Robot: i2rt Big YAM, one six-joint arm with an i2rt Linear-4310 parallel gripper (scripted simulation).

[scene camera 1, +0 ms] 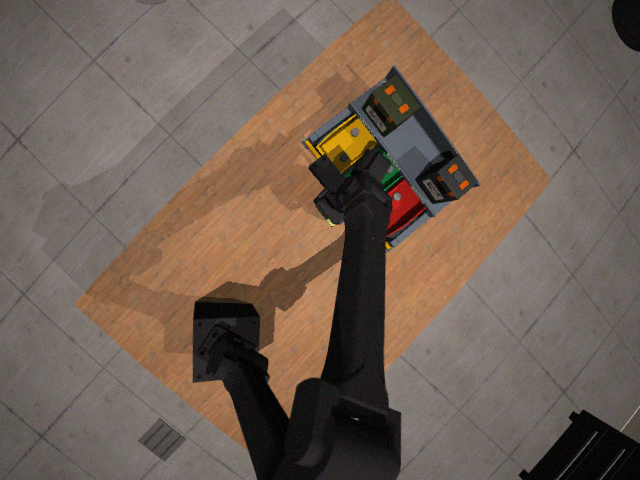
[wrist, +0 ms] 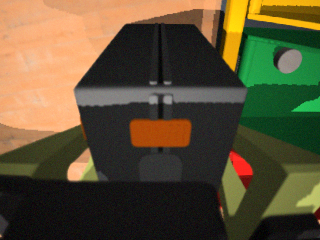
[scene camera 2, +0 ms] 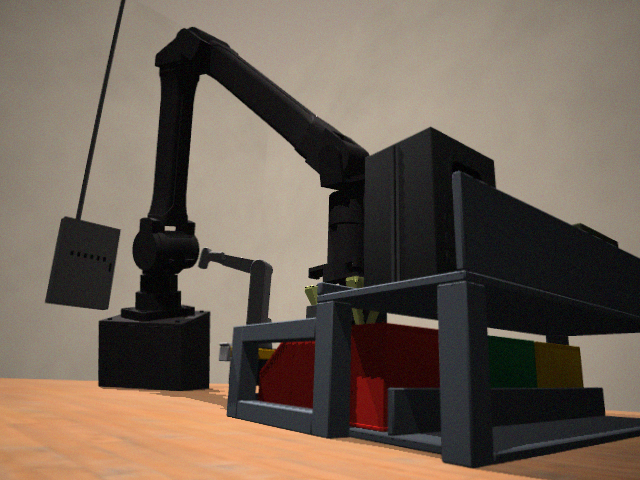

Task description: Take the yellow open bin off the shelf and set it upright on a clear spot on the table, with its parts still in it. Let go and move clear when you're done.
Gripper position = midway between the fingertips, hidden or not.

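Scene camera 2 shows the gripper (scene camera 2: 346,339), and the wrist view shows the gripper (wrist: 159,119) too. A yellow open bin (scene camera 2: 557,366) and a green bin (scene camera 2: 512,362) are in sight in scene camera 2. Scene camera 1 shows the yellow open bin (scene camera 1: 340,141) as well, along with a red bin (scene camera 1: 408,207).
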